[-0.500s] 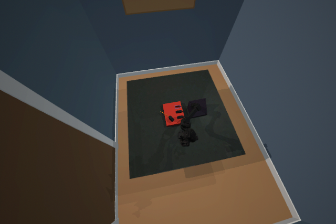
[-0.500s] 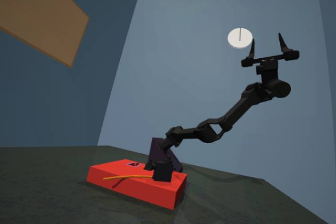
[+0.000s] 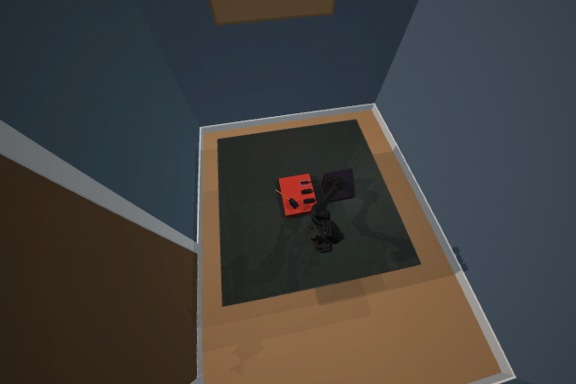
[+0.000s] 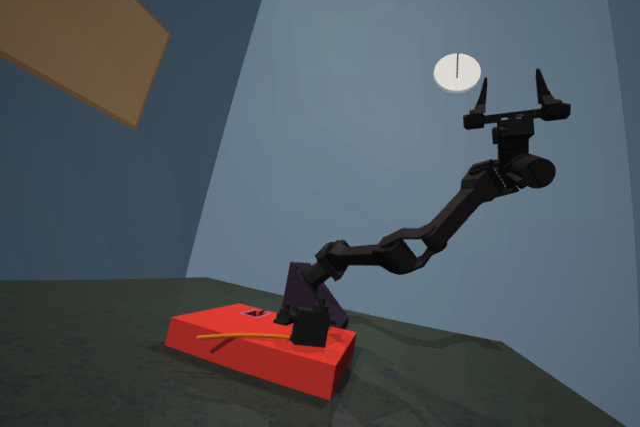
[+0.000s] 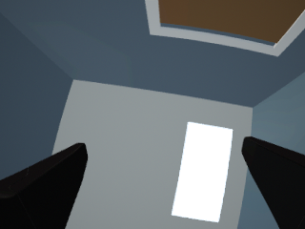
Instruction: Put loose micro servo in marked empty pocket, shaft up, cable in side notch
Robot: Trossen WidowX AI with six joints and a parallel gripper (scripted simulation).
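Right now my gripper tip is 10 mm past the deck, 400 mm to the left of it and 590 mm above it.
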